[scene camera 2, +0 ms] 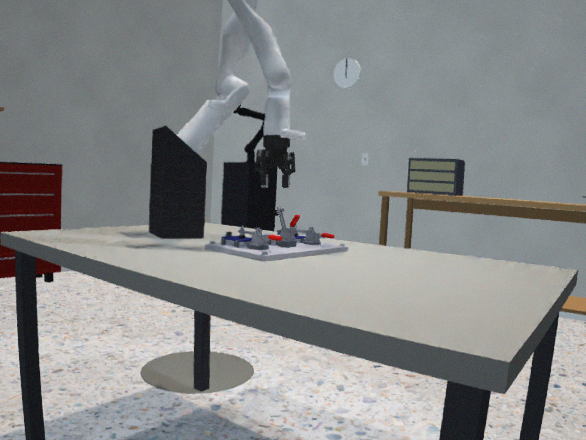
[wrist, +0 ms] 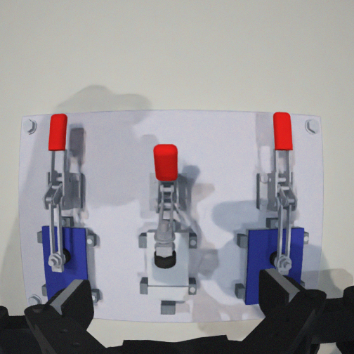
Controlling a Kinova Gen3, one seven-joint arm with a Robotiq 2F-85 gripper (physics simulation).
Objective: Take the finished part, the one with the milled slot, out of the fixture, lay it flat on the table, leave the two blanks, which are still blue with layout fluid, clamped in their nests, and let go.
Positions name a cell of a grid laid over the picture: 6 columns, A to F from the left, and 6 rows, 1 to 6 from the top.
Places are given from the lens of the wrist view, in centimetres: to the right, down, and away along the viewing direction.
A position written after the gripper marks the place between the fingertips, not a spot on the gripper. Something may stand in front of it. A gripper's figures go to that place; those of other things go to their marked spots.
gripper (wrist: C5): 0, 6, 14
blue blank (wrist: E5): 8, 7, 28
